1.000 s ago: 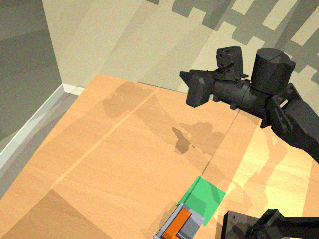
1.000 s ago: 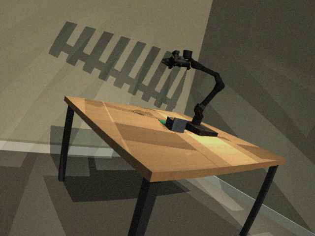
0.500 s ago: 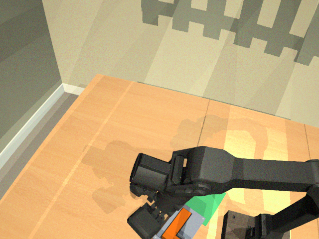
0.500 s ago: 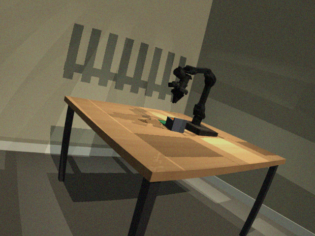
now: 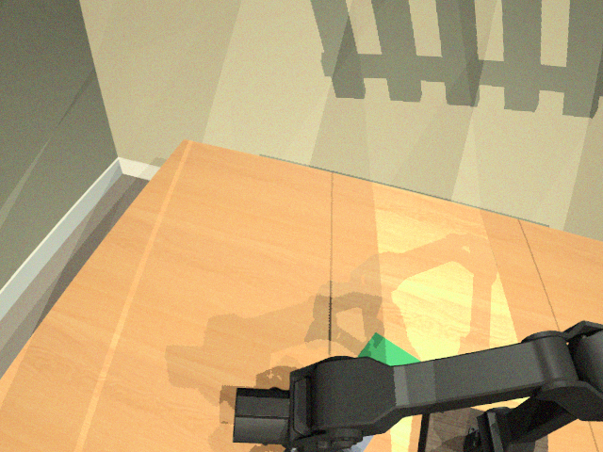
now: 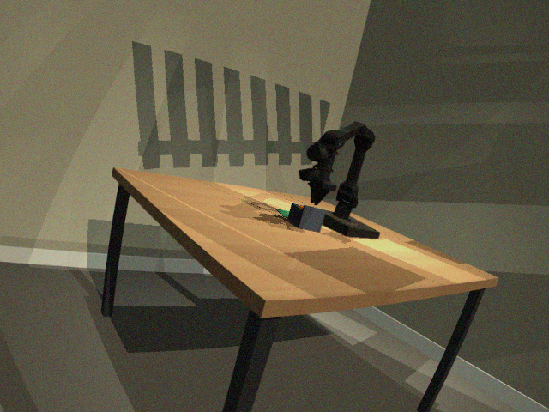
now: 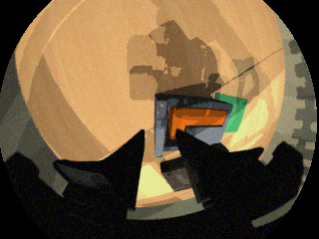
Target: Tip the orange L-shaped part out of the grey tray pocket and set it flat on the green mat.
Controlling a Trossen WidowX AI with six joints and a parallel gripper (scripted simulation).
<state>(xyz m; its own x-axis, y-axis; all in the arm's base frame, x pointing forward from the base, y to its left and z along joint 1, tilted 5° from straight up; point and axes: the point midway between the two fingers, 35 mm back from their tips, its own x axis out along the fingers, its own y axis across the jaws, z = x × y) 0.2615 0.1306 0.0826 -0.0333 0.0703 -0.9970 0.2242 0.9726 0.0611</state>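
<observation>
Now: the orange L-shaped part 20 mm behind my gripper tip, 60 mm to the right of it and 50 mm below it.
</observation>
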